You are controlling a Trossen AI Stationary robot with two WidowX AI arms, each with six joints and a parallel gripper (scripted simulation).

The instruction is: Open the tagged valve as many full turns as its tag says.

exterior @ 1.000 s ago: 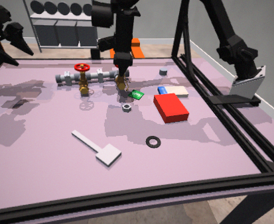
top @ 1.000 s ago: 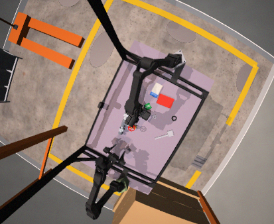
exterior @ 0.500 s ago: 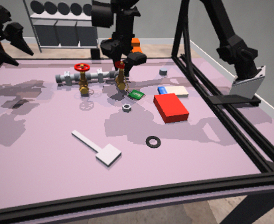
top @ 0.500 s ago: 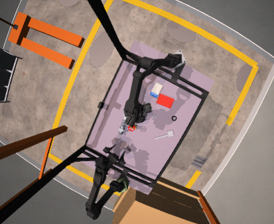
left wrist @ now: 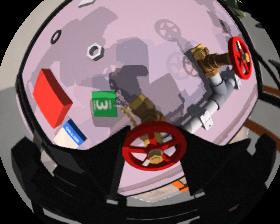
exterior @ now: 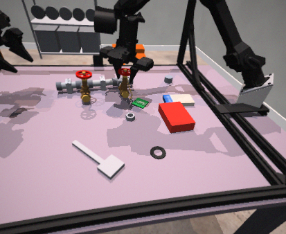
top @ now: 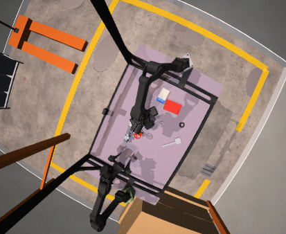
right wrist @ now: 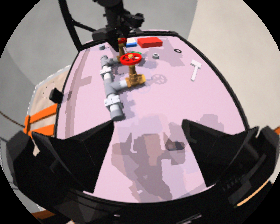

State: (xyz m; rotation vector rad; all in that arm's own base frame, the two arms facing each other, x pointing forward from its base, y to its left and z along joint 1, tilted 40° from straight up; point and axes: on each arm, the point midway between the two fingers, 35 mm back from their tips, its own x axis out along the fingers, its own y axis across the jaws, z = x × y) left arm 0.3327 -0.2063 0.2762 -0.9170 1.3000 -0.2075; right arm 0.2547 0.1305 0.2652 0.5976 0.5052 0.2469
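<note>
The green tag is 60 mm ahead of my left hand, 40 mm to the left of it and 100 mm below it. From my left hand the other things lie so: red block 170 mm ahead, 140 mm to the left, 90 mm below; grey nut 150 mm ahead, 10 mm to the right, 90 mm below; flat grey wrench 300 mm ahead, 120 mm to the right, 100 mm below.
</note>
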